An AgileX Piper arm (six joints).
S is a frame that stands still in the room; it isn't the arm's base.
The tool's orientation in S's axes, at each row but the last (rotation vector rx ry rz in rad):
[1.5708, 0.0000, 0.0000]
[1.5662, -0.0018, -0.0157]
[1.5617, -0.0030, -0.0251]
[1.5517, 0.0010, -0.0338]
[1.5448, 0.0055, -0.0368]
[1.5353, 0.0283, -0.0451]
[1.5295, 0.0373, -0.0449]
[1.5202, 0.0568, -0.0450]
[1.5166, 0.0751, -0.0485]
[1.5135, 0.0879, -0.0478]
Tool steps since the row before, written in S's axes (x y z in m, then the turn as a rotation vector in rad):
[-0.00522, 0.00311, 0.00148, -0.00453, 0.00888, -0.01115]
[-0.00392, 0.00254, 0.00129, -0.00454, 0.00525, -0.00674]
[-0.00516, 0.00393, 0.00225, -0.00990, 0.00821, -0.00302]
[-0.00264, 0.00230, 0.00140, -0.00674, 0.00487, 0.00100]
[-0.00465, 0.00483, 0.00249, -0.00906, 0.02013, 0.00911]
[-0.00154, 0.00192, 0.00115, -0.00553, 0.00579, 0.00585]
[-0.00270, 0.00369, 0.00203, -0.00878, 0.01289, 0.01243]
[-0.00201, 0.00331, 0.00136, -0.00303, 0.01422, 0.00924]
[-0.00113, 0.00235, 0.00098, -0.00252, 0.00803, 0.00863]
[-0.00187, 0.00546, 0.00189, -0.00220, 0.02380, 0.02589]
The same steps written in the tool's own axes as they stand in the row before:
[-0.00522, 0.00148, -0.00311, -0.00453, -0.01115, -0.00888]
[-0.00396, 0.00127, -0.00249, -0.00454, -0.00676, -0.00523]
[-0.00526, 0.00221, -0.00382, -0.01000, -0.00309, -0.00806]
[-0.00272, 0.00138, -0.00222, -0.00686, 0.00094, -0.00471]
[-0.00481, 0.00248, -0.00467, -0.00971, 0.00937, -0.01970]
[-0.00161, 0.00114, -0.00186, -0.00586, 0.00578, -0.00552]
[-0.00282, 0.00203, -0.00359, -0.00950, 0.01246, -0.01234]
[-0.00207, 0.00139, -0.00326, -0.00354, 0.00973, -0.01377]
[-0.00117, 0.00101, -0.00232, -0.00308, 0.00882, -0.00761]
[-0.00190, 0.00203, -0.00540, -0.00391, 0.02692, -0.02240]

